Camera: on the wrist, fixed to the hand. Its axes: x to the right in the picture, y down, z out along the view.
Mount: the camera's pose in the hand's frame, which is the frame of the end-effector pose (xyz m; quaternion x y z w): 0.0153 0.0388 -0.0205 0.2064 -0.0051 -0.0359 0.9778
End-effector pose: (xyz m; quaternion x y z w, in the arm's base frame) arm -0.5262 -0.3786 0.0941 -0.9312 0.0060 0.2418 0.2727
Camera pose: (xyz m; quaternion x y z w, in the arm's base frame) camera -0.5091 -0.4203 0.0826 -0.8532 0.0210 0.2302 0.4676
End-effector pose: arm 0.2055 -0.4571 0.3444 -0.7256 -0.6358 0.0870 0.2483
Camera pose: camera 0.2514 -0.4501 0.3467 -0.6350 -0.6311 0.2111 0.3924
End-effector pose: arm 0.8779 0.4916 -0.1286 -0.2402 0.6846 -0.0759 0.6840
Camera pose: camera 0.8500 0.5142 -0.1581 -0.1187 0.6416 -0.2388 0.7192
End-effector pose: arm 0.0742 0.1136 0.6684 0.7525 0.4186 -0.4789 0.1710
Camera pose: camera 0.1198 0.1113 0.6595 -0.7536 -0.3366 0.5646 0.0032
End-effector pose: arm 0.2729 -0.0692 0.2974 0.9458 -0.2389 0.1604 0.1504
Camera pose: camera 0.2615 -0.1006 0.3297 -0.9653 0.1673 -0.1959 0.0436
